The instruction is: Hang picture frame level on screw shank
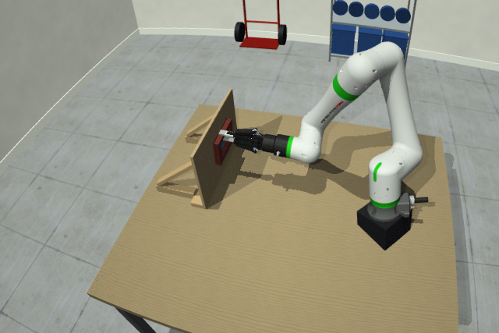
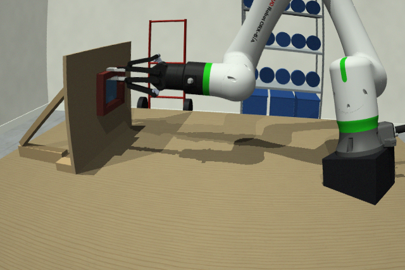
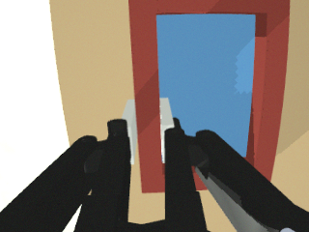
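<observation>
Now: the picture frame 5 cm below my hand, 3 cm ahead of it and 2 cm to the right of it. From my hand the other things lie so: wooden board (8 cm below, 5 cm ahead).
</observation>
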